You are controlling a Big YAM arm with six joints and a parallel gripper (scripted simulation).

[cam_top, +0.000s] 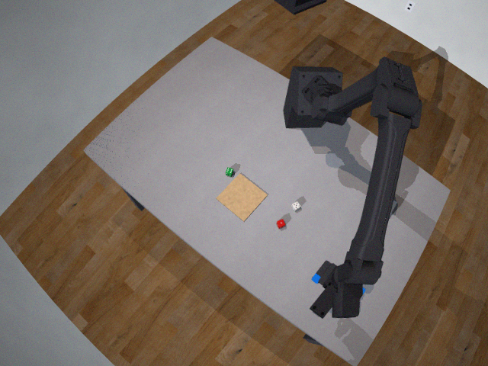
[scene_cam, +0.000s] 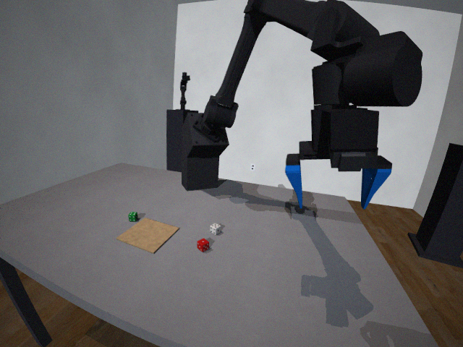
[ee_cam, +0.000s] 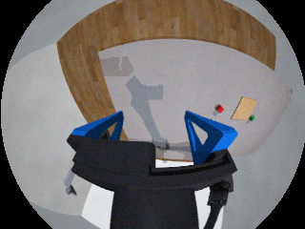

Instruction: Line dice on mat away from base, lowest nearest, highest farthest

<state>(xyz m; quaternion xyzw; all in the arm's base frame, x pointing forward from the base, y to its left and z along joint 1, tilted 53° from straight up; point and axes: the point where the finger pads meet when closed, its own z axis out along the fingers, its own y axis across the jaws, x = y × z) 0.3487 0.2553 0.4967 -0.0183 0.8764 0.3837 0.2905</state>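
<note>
Now: hand 29 cm to the left of the red die, 24 cm above it and 7 cm past it. The rest, counted from my hand: tan mat (47 cm to the right, 25 cm below, 2 cm behind); then green die (57 cm to the right, 24 cm below, 4 cm behind); then white die (31 cm to the right, 24 cm below, 16 cm behind).
</note>
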